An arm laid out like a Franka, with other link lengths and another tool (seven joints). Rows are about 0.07 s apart.
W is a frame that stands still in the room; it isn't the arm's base.
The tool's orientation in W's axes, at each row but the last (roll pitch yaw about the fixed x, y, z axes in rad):
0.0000 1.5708 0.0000
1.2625 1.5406 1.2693
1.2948 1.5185 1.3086
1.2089 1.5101 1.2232
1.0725 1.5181 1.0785
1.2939 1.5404 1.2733
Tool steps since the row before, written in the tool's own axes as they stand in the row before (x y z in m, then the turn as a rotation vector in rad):
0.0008 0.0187 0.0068 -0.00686 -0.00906 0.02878
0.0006 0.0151 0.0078 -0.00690 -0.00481 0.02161
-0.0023 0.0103 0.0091 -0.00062 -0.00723 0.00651
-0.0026 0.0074 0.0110 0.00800 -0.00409 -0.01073
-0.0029 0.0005 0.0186 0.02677 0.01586 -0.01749
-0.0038 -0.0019 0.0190 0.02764 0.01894 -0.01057
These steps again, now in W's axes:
0.0068 0.0187 -0.0008 0.02878 -0.00906 0.00686
0.0077 0.0152 -0.0001 0.02158 -0.00486 0.00696
0.0089 0.0103 0.0029 0.00660 -0.00716 0.00035
0.0108 0.0074 0.0033 -0.01050 -0.00377 -0.00845
0.0185 0.0005 0.0034 -0.01692 0.01699 -0.02644
0.0189 -0.0024 0.0039 -0.00993 0.01995 -0.02716

